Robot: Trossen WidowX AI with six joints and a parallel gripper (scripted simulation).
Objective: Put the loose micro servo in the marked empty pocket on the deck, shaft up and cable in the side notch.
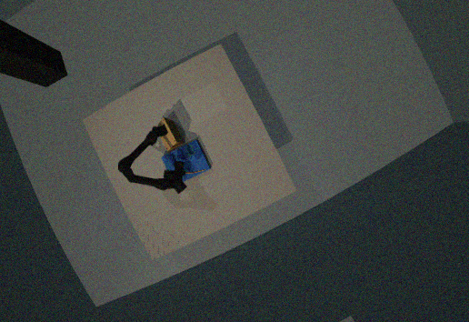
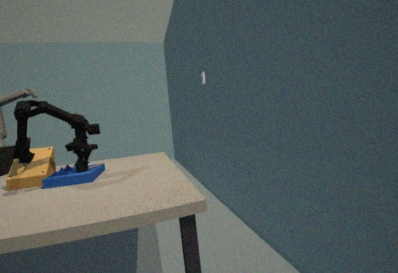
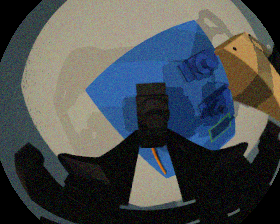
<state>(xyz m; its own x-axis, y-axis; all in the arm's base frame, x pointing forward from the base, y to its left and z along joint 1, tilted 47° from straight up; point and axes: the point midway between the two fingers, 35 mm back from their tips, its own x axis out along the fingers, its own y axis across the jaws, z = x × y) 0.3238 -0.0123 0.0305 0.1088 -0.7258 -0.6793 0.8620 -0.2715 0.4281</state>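
Now: the blue robot deck 20 mm behind my gripper tip, 40 mm to the left of it and 70 mm below it.
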